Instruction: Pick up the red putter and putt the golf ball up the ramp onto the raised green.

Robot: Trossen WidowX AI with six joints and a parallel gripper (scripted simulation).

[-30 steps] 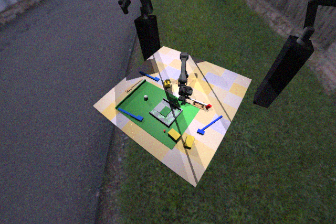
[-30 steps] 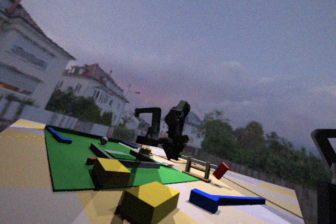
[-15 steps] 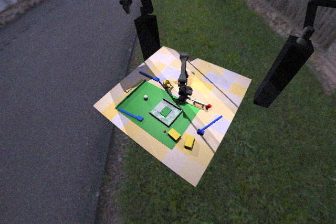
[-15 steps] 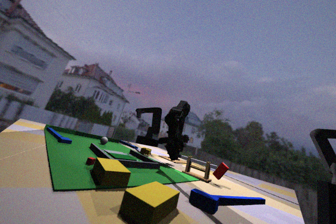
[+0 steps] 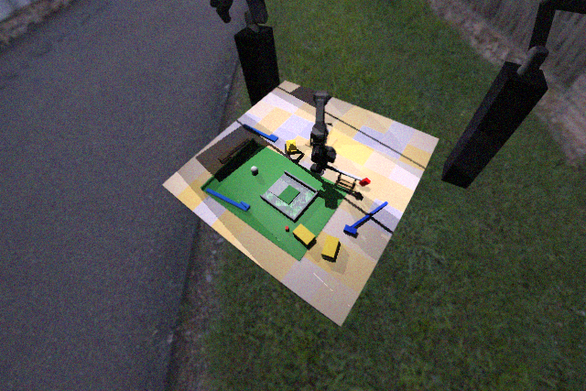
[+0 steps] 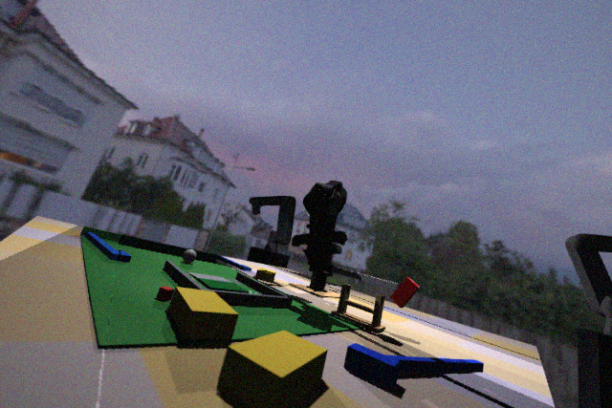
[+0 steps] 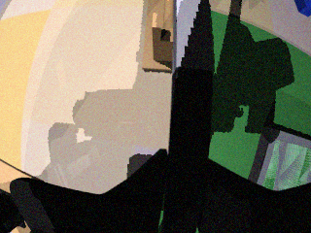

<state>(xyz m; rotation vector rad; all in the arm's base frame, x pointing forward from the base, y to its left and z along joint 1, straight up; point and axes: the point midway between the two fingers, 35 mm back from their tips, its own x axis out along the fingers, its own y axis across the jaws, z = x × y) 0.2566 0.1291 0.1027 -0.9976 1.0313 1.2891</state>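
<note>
The red putter lies 12 cm to the left of my gripper tip and 3 cm above it. Also, from my gripper tip: green mat (24 cm to the right, 21 cm ahead, 7 cm below); small red cube (39 cm ahead, 6 cm below, 5 cm to the right); small wooden stand (13 cm to the left, 4 cm below).
</note>
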